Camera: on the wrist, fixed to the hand. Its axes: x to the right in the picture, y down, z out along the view.
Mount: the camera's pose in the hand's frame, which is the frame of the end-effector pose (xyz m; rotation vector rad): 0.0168 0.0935 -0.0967 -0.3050 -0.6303 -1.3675
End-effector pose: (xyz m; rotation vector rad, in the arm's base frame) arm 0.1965 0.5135 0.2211 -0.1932 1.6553 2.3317
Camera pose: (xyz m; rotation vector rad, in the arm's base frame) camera 0.1479 0.3962 0.2686 -0.4174 0.4802 1.2944
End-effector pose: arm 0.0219 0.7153 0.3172 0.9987 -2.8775 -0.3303
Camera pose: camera -0.0338 0.7593 0.4327 -2.1077 1.2716 0.8767
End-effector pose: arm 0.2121 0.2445 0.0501 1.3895 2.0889 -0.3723
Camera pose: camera 0.2610 0.3470 0.1240 -0.4783 2.0596 -0.8150
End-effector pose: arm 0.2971 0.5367 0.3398 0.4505 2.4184 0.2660
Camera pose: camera 0.2465 0.6219 0.4323 -1.0814 1.5468 -0.1192
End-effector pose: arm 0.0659 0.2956 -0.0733 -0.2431 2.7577 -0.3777
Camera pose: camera 0.0044 0.4030 -0.0180 -1.9166 1.6272 -0.1168
